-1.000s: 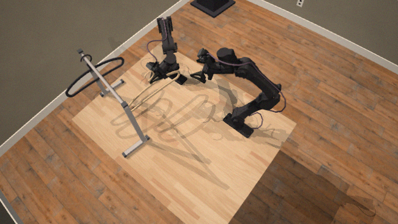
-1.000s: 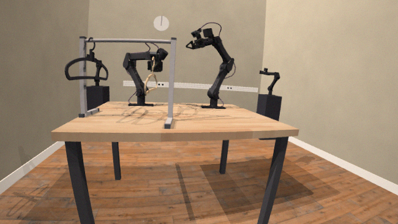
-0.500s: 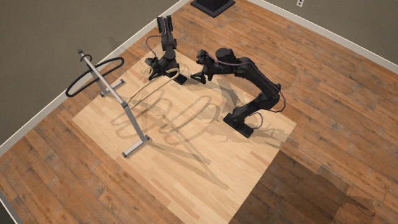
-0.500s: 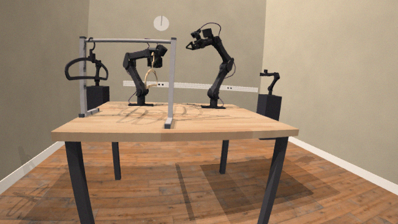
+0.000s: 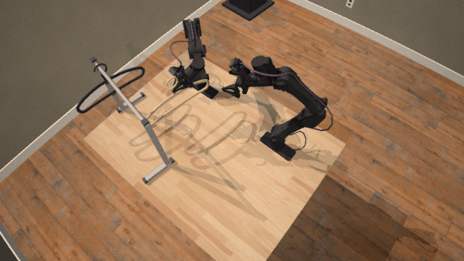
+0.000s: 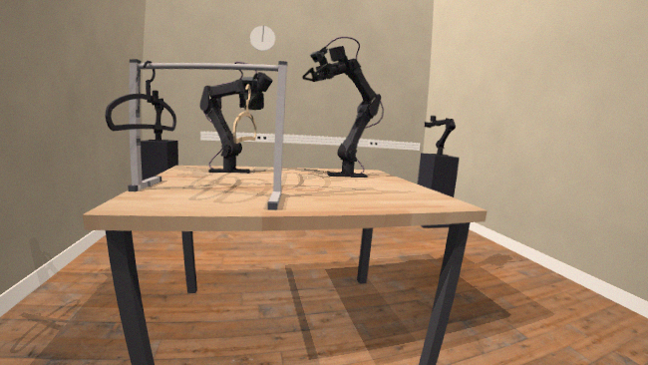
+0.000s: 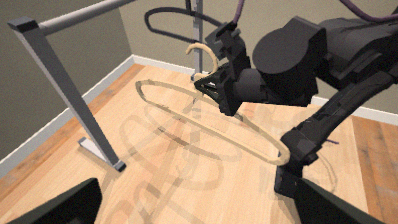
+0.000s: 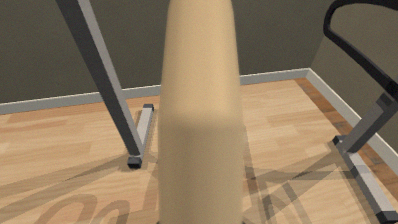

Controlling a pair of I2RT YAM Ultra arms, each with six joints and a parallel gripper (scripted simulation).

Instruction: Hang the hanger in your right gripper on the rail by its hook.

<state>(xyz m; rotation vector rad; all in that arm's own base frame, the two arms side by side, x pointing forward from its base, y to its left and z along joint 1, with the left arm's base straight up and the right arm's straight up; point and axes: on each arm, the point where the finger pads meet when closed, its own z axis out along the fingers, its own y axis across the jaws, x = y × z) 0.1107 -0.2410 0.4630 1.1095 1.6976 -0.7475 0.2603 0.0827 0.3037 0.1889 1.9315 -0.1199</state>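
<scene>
The grey rack is 21 cm ahead of my right hand, 11 cm to the right of it and 9 cm below it. Round my right hand: black hanger (19 cm ahead, 31 cm to the right, 1 cm above); tan hanger (2 cm below).
</scene>
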